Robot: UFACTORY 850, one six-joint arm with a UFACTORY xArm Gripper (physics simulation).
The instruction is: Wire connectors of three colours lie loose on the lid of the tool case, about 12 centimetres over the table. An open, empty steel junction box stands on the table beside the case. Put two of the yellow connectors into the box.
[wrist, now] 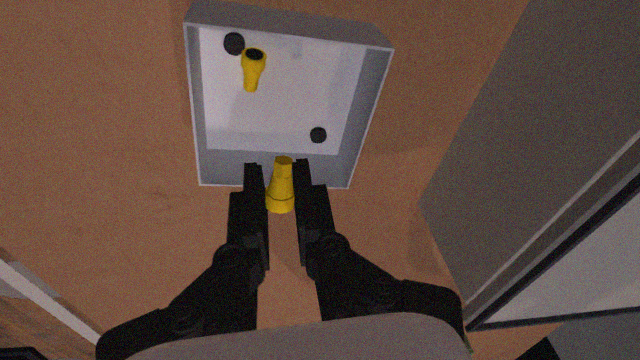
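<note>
The steel junction box [367, 107] stands open on the table in the upper middle of the view. A yellow connector [251, 75] lies inside it, near the far left corner beside a dark round hole. My gripper [278, 181] is shut on a second yellow connector [280, 187], with its narrow end pointing toward the box. The held connector is above the near wall of the box in the view, its wide end over the table side of the rim. The tool case [565, 275] shows at the right, with part of its lid.
The brown table [100, 125] surrounds the box. The grey side of the tool case [490, 150] rises to the right of the box. A pale strip [50, 300] crosses the lower left corner. A second dark hole [318, 135] is in the box floor.
</note>
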